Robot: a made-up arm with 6 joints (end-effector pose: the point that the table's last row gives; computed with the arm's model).
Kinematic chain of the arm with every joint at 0, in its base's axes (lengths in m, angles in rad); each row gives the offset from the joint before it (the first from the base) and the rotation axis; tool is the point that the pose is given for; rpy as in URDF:
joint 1: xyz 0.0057 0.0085 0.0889 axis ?
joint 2: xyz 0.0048 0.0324 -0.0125 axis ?
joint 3: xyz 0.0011 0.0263 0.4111 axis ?
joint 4: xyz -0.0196 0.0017 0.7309 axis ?
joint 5: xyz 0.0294 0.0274 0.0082 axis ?
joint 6: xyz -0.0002 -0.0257 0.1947 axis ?
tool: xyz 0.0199 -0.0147 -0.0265 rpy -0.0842 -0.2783 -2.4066
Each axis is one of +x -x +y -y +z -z.
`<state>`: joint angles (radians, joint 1 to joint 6).
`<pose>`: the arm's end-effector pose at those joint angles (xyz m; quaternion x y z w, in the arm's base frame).
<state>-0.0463 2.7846 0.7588 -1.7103 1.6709 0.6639</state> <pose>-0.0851 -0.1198 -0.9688 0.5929 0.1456 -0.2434 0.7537</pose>
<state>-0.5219 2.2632 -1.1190 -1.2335 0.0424 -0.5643</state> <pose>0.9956 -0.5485 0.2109 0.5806 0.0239 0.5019 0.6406</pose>
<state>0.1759 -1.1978 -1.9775 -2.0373 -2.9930 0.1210</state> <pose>-0.3398 0.0283 -0.3476 -0.1000 -0.1991 -0.0377 0.9741</pose>
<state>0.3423 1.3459 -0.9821 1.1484 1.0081 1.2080</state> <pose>0.6182 0.4743 0.9105 -0.4961 0.1364 0.2715 0.8134</pose>
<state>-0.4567 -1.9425 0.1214 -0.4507 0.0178 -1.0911</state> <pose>-1.1100 0.5875 -0.3005 -0.7091 -0.2134 0.5957 0.3111</pose>
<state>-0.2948 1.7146 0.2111 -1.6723 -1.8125 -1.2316</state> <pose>1.0857 -0.1166 -0.1976 0.0574 0.6647 0.7281 0.1571</pose>
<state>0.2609 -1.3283 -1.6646 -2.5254 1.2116 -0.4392</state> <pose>-0.3003 -0.1079 -0.6302 0.2141 0.7406 -0.0538 0.6347</pose>
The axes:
joint 1: +z
joint 2: +y
joint 3: +y
joint 4: +z
joint 5: +y
joint 6: +z

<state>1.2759 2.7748 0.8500 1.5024 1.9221 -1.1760</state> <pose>-0.2843 -0.0934 -0.9088 -0.4493 0.0795 0.8798 0.1335</pose>
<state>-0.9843 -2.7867 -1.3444 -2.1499 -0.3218 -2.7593</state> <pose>0.4163 -0.4375 -0.8085 -0.1401 0.8669 -0.2175 0.4261</pose>
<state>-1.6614 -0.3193 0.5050 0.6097 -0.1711 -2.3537</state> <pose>0.0502 -0.0016 1.3592 -0.0028 -0.1970 0.2176 0.9560</pose>
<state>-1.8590 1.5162 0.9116 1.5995 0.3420 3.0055</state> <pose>-0.1658 -1.0229 -0.5587 0.8627 -0.3983 0.0789 0.3013</pose>
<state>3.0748 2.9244 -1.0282 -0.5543 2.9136 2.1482</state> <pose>-0.6171 0.0020 -0.5570 -0.7573 0.0805 -0.6407 0.0974</pose>
